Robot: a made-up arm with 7 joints.
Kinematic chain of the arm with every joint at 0, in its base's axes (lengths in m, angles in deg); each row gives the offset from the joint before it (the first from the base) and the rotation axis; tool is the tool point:
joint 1: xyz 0 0 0.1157 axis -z
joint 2: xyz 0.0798 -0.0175 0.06 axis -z
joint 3: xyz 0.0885 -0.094 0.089 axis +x
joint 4: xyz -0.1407 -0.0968 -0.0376 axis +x
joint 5: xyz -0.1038 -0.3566 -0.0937 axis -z
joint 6: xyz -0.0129 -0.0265 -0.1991 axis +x
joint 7: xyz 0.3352 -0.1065 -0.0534 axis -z
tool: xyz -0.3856 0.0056 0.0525
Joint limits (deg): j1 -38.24..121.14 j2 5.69..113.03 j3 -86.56..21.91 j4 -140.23..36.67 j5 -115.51..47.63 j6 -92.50..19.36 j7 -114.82..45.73
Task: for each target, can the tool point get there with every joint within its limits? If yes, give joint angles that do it. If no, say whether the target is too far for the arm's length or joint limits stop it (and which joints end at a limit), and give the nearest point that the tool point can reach.
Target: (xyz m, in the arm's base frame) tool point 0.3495 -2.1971 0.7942
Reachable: no: too far | nearest point 0.2022 -1.2713 0.5602 | short by 0.966 m
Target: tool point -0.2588 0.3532 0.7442
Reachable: yes | joints 102.39 43.26 -31.04 -62.11 -76.53 9.00 1.17
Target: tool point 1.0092 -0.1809 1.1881
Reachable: no: joint limits stop it (at a limit: joint 2, joint 3, joint 5, joint 6, joint 7) | nearest point 0.8266 -0.1482 1.0462 | short by 0.234 m
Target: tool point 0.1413 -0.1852 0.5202
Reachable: yes | joints 49.38 69.26 -68.16 -59.65 -54.96 -73.44 -62.44
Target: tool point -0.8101 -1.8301 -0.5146
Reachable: no: too far | nearest point -0.4987 -1.1267 -0.1987 | short by 0.832 m
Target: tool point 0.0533 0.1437 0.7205
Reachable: yes | joints 74.83 29.73 -48.97 -76.23 17.20 -71.07 -17.08
